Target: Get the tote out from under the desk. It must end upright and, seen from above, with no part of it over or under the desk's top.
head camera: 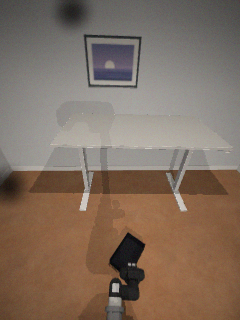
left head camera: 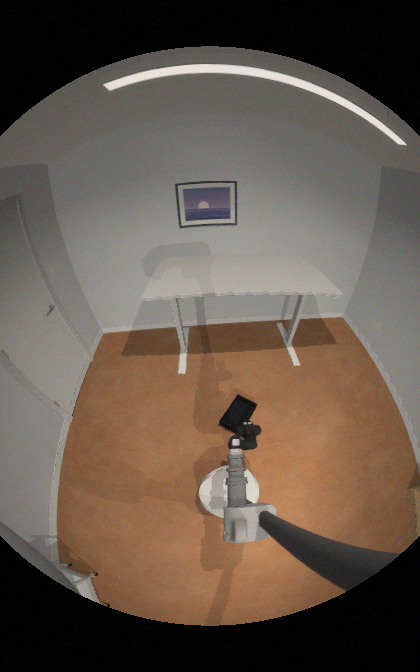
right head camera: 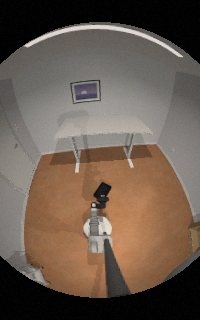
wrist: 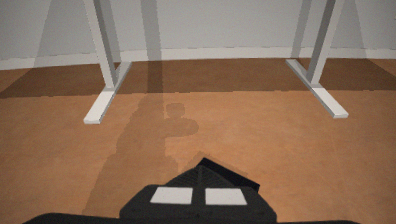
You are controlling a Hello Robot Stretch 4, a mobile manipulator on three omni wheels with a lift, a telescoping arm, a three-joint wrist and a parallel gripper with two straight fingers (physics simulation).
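Places are measured from the robot's base along level axes (x right, y ahead, z up), in millimetres.
Where they show: gripper, fingertip midpoint: (head camera: 130, 259) (left head camera: 245, 418) (right head camera: 102, 193) (wrist: 200, 180).
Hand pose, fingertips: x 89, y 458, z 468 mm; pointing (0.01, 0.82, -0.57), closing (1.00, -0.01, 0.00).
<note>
After its pixels a point has its place.
The tote (head camera: 127, 251) {z -25, x 98, y 691 mm} (left head camera: 238, 413) {z -25, x 108, y 678 mm} (right head camera: 103, 190) {z -25, x 123, y 680 mm} is a black, open-topped rectangular box. It stands upright on the floor, turned at an angle, well in front of the desk (head camera: 145, 131) {z 922, x 223, y 1399 mm} (left head camera: 260, 277) {z 922, x 265, y 1321 mm} (right head camera: 107, 125) {z 922, x 221, y 1316 mm} and apart from it. Seen from above, no part of it lies over or under the white desk top. My gripper (head camera: 131, 263) {z 468, x 89, y 458 mm} (left head camera: 247, 424) {z 468, x 89, y 458 mm} (right head camera: 103, 196) {z 468, x 89, y 458 mm} (wrist: 200, 180) {z 468, x 89, y 458 mm} is shut and empty. It overlaps the tote's near end in the head views and hides part of it. In the wrist view, a dark edge of the tote (wrist: 232, 177) {z 45, x 188, y 771 mm} shows beyond the fingertips.
The desk's left foot (head camera: 84, 201) (left head camera: 182, 362) (wrist: 99, 107) and right foot (head camera: 180, 201) (left head camera: 294, 356) (wrist: 332, 104) reach forward along the floor. A door is in the left wall. A white metal-framed thing (left head camera: 82, 582) stands at the back left, and a tan box (left head camera: 415, 510) (right head camera: 195, 237) at the right.
</note>
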